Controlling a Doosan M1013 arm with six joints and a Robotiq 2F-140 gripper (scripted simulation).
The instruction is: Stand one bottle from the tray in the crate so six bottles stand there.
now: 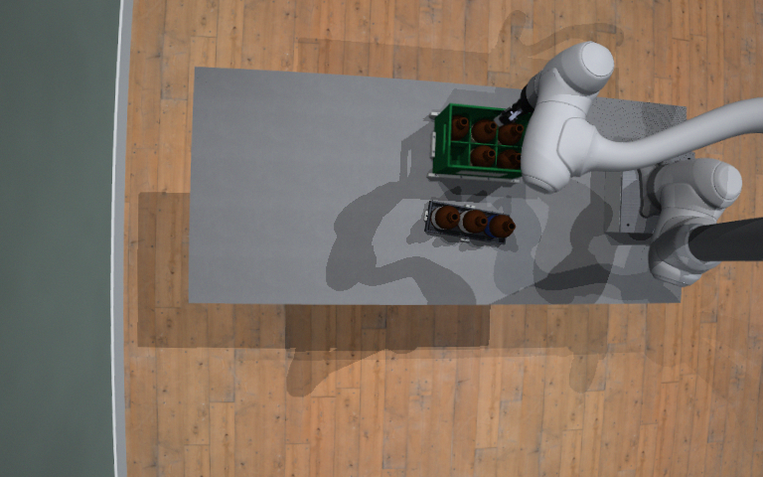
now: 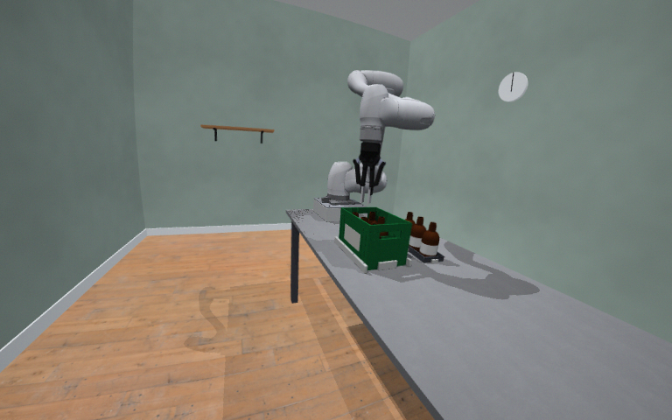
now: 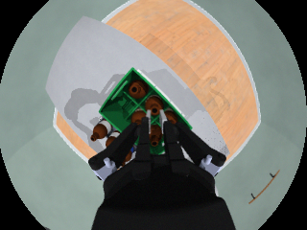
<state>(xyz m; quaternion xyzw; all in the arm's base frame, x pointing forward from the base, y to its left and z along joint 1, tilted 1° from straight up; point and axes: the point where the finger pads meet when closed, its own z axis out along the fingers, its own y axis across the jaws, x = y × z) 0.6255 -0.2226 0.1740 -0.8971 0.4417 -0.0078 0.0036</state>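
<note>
The brown bottle is 280 mm to the left of my hand, 180 mm below it and 50 mm ahead of it. Also, from my hand: green crate 180 mm below, 40 mm to the left; then dark tray 290 mm to the left, 250 mm below, 50 mm ahead.
</note>
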